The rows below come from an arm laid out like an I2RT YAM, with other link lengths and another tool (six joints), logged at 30 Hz.
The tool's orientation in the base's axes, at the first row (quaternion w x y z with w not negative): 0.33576 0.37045 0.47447 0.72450
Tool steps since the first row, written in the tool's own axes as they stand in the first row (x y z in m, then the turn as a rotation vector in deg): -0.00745 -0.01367 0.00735 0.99 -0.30 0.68; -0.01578 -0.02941 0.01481 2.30 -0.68 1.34; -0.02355 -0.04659 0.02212 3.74 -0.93 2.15; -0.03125 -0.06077 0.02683 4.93 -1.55 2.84; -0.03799 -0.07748 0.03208 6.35 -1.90 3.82; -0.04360 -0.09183 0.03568 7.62 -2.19 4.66; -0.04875 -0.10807 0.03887 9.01 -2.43 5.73; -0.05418 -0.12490 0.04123 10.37 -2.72 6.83; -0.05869 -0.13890 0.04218 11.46 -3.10 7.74
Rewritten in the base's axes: 0.01186 0.00141 -0.01240 0.13 1.23 0.12; 0.02453 0.00281 -0.02690 0.09 2.74 0.23; 0.03699 0.00508 -0.04267 0.09 4.38 0.54; 0.04678 0.00529 -0.05633 0.17 5.88 0.41; 0.05690 0.00736 -0.07200 0.35 7.61 0.66; 0.06472 0.00889 -0.08567 0.47 9.14 0.89; 0.07222 0.01124 -0.10112 0.72 10.85 1.27; 0.07922 0.01319 -0.11741 1.02 12.57 1.60; 0.08418 0.01436 -0.13124 1.31 14.01 1.73
